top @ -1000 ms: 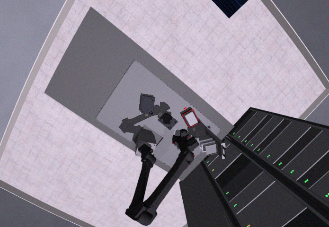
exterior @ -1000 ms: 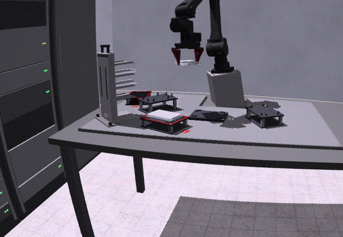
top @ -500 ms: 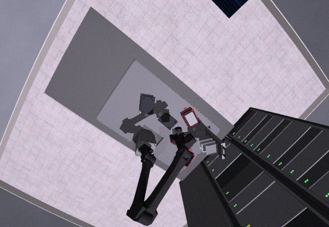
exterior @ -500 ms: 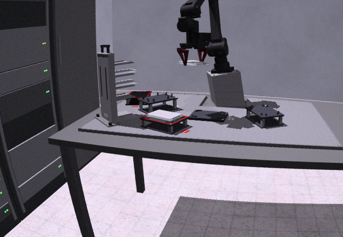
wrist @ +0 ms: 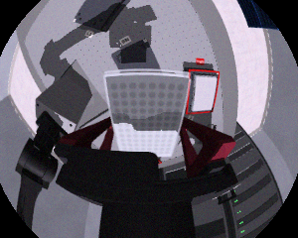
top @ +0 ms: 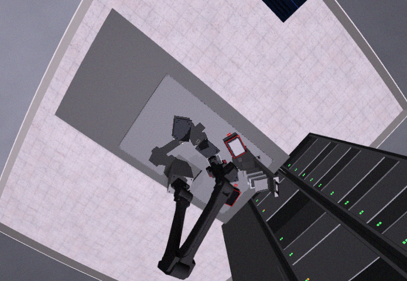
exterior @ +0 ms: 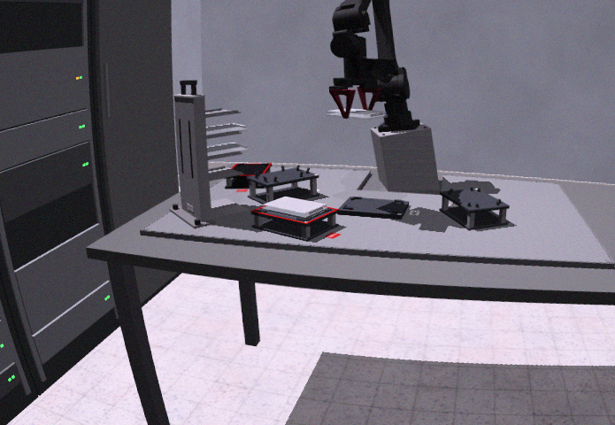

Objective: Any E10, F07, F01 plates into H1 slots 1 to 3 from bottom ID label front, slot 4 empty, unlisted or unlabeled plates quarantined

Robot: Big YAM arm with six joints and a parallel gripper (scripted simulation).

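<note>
My gripper is now 2 cm past the N6 tag, 15 cm to the right of it and 25 cm above it. Round my hand: red-edged nest (17 cm behind, 41 cm to the right, 21 cm below); plate hotel H1 (18 cm ahead, 37 cm to the right, 9 cm below).
</note>
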